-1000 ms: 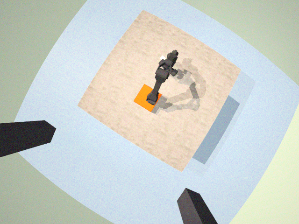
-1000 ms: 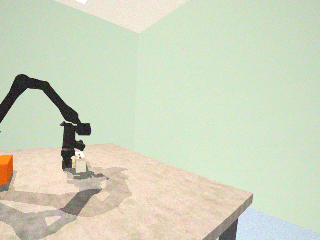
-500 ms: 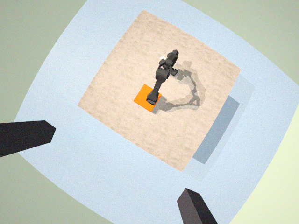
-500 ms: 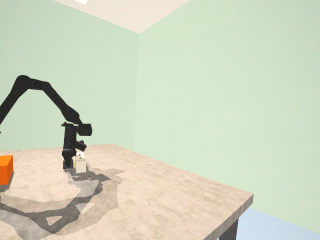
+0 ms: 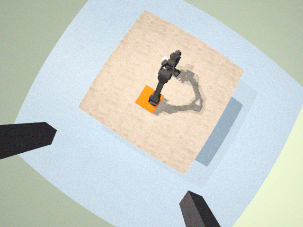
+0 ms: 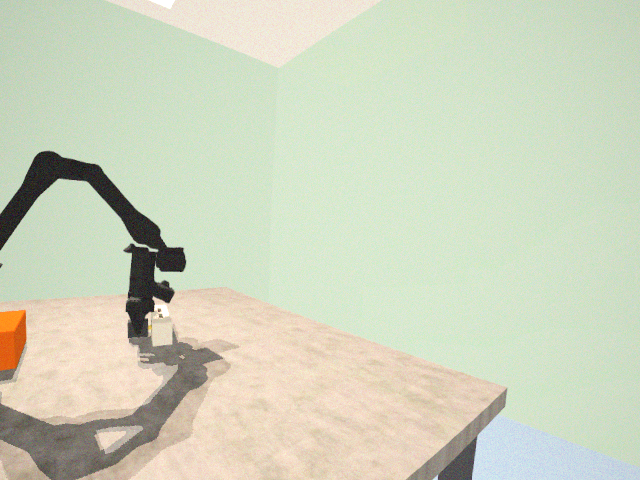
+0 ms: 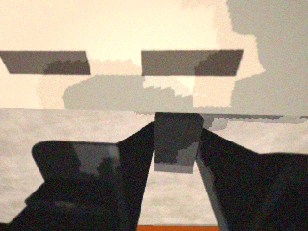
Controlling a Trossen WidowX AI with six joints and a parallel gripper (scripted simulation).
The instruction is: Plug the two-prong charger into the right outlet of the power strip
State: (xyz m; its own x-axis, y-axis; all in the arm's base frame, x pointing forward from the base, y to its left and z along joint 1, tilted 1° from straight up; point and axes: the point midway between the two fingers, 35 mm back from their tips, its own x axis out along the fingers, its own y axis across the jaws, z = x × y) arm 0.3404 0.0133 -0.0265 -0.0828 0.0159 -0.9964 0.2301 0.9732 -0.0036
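My gripper tip is 20 mm short of the charger and 10 mm below it.
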